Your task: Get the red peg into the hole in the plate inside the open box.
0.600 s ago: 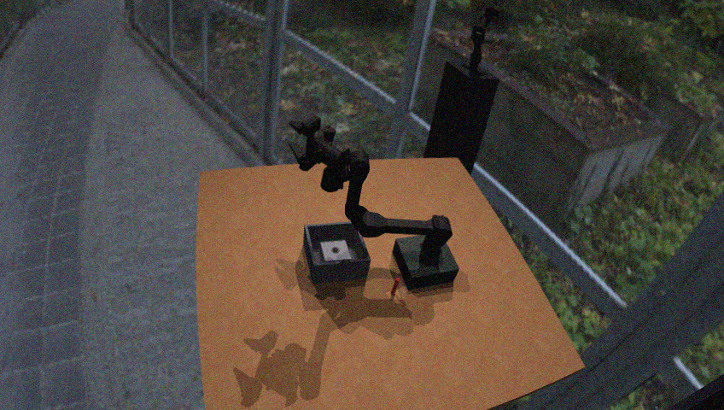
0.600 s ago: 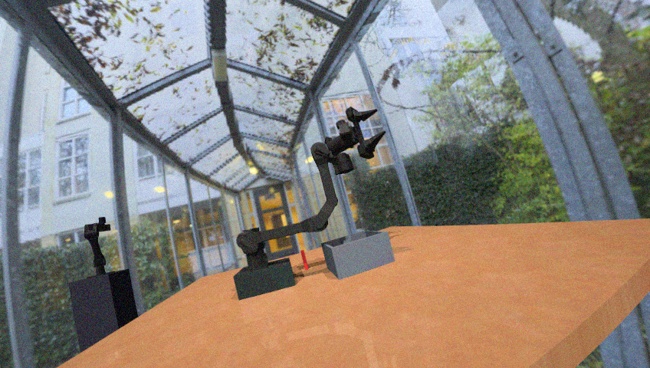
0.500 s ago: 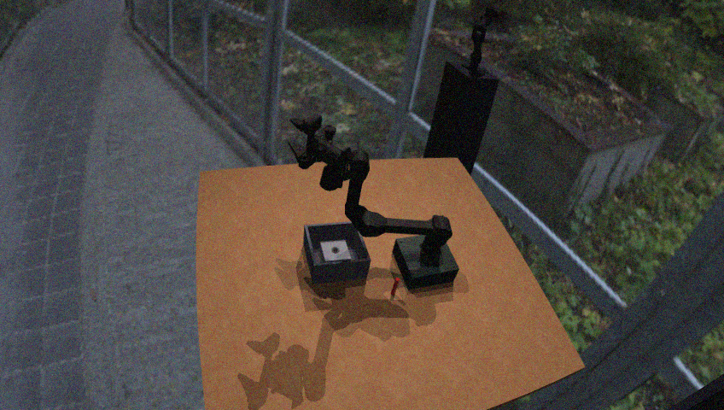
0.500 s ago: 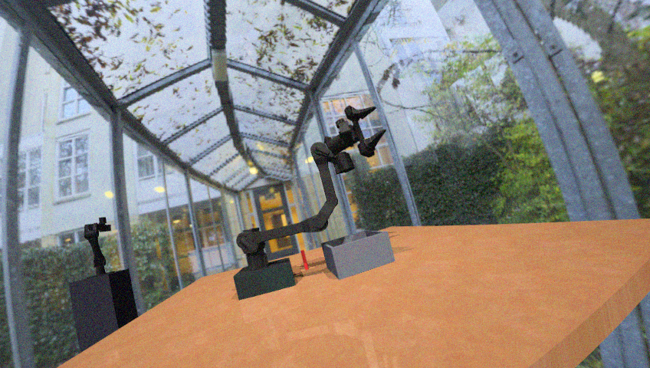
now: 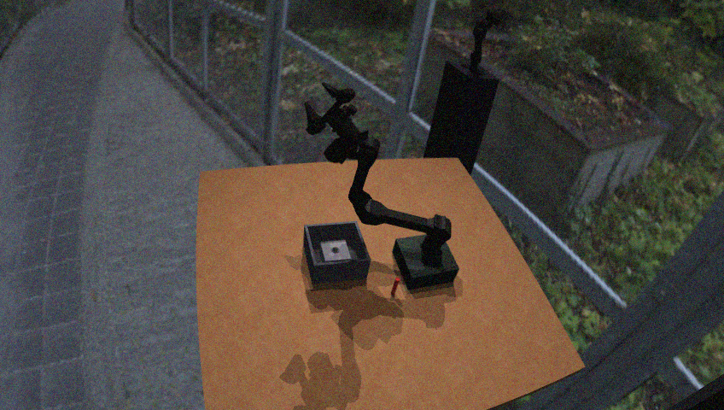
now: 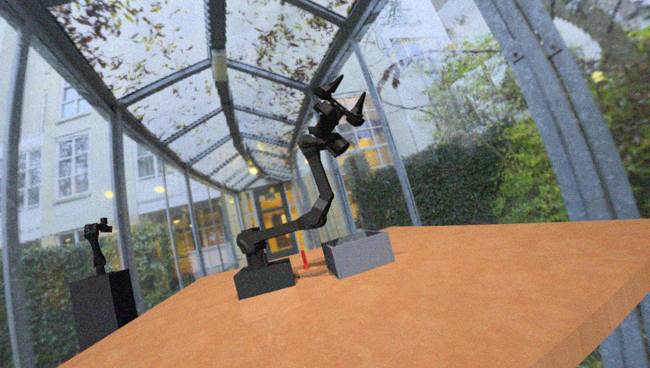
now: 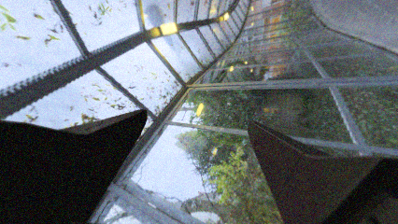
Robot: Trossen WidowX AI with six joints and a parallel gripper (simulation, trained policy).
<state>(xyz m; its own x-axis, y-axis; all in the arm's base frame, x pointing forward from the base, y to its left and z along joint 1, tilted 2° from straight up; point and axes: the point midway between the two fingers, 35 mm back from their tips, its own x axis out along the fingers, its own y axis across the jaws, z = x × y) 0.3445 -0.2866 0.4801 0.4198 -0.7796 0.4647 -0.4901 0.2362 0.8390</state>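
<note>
Right now the red peg is 19 cm behind my gripper tip, 40 cm to the left of it and 52 cm below it. From my gripper tip the other things lie so: grey box 5 cm behind, 20 cm to the left, 53 cm below; pale plate 5 cm behind, 20 cm to the left, 52 cm below.
</note>
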